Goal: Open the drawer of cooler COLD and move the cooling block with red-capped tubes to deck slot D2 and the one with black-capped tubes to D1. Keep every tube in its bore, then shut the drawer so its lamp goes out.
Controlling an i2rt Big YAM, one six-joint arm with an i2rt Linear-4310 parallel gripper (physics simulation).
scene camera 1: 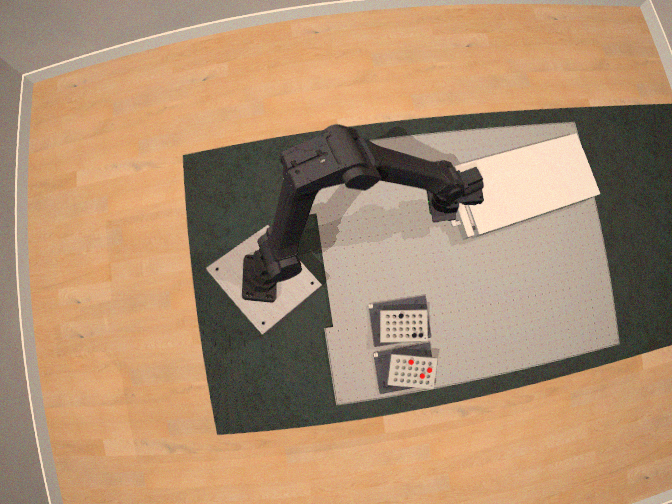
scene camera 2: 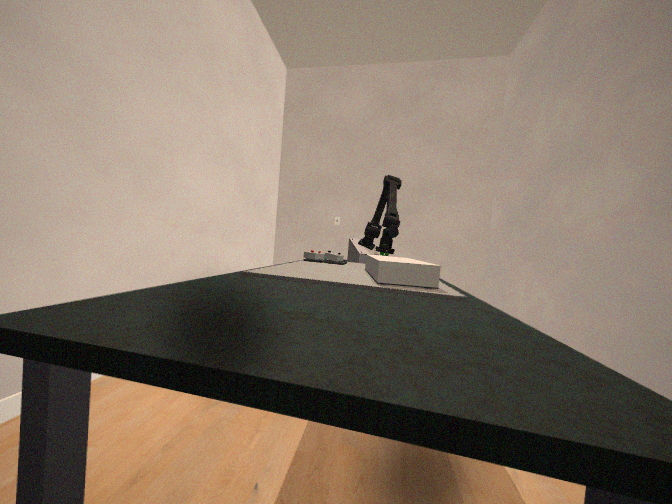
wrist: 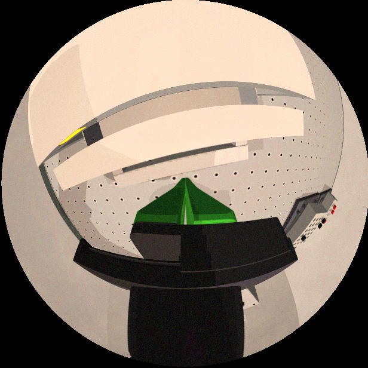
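Note:
The cooler (scene camera 1: pixel 531 184) (scene camera 2: pixel 404 271) (wrist: pixel 175 45) is a white box. Its drawer front (scene camera 1: pixel 466 221) (wrist: pixel 190 127) stands a narrow gap out from the housing, and a yellow lamp (wrist: pixel 73 135) shows on the housing. My gripper (scene camera 2: pixel 384 253) (wrist: pixel 184 183) is shut and empty, its green tips close to the outer side of the drawer handle (wrist: pixel 232 156); contact is unclear. In scene camera 1 the arm hides the tips. The black-capped block (scene camera 1: pixel 403 326) (scene camera 2: pixel 333 257) and red-capped block (scene camera 1: pixel 412 371) (scene camera 2: pixel 311 255) sit on dark deck slots, somewhat askew, tubes upright. Slot labels are unreadable.
The light perforated deck (scene camera 1: pixel 515 287) lies on the dark green table top (scene camera 1: pixel 260 390). The arm's metal base plate (scene camera 1: pixel 295 295) is left of the deck. The two blocks stand close together near the deck's lower left corner in scene camera 1, away from the cooler.

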